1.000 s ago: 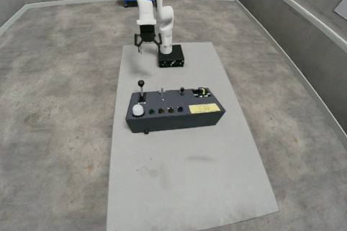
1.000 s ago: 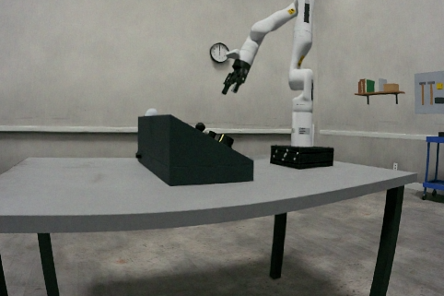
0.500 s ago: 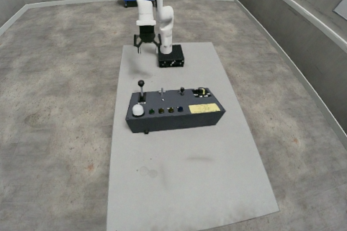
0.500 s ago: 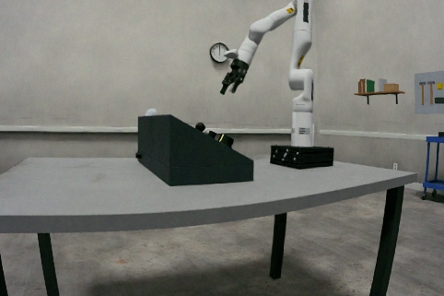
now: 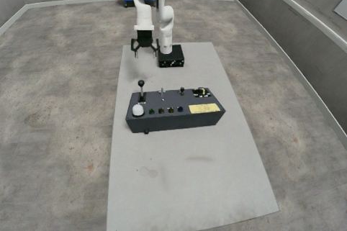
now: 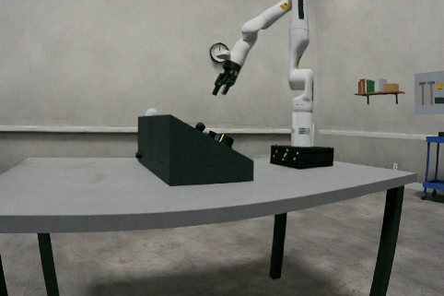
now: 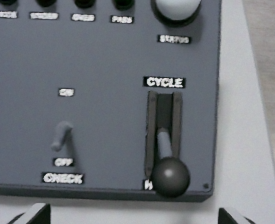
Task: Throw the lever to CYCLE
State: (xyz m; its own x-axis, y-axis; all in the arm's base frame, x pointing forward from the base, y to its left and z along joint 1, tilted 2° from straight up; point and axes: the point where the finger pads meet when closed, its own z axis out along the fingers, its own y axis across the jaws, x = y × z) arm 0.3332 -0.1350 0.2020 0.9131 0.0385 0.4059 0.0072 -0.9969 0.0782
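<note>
Right now my hand is 170 mm above the lever, 100 mm short of it and 40 mm to the left of it. Round my hand: mode knob: 200 mm to the left, 180 mm below, 120 mm ahead; check toggle: 170 mm below, 110 mm ahead, 80 mm to the left; rotary dial: 320 mm to the left, 180 mm below, 130 mm ahead.
</note>
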